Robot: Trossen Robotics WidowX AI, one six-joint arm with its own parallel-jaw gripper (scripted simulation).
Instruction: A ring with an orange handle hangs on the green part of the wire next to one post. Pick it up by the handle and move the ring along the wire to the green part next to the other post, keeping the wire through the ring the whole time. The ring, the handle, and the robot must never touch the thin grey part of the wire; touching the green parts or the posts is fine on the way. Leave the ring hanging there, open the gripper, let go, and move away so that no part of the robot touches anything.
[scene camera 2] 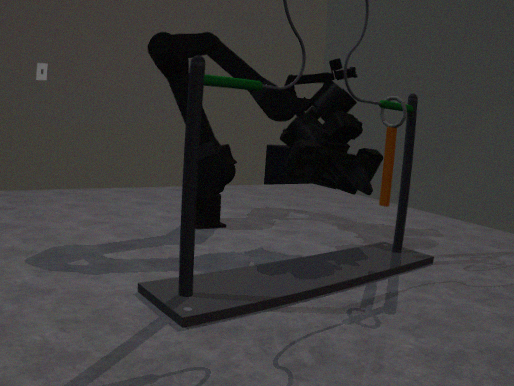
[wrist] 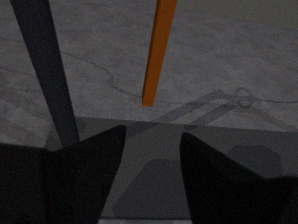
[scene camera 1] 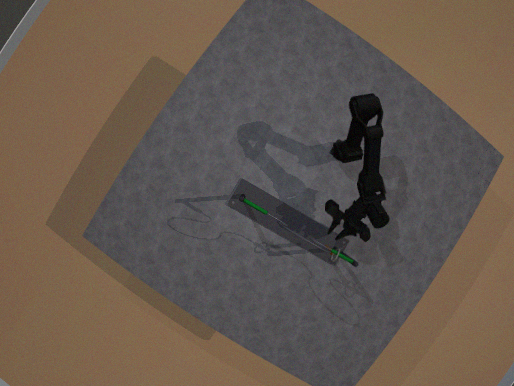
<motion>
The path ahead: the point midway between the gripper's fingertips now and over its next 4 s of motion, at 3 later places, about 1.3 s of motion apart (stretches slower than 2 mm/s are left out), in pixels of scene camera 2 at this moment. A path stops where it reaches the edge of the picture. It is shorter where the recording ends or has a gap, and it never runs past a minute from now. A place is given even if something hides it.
My gripper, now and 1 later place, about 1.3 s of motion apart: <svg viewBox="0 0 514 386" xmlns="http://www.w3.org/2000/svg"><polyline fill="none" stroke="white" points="363,192 337,161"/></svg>
</motion>
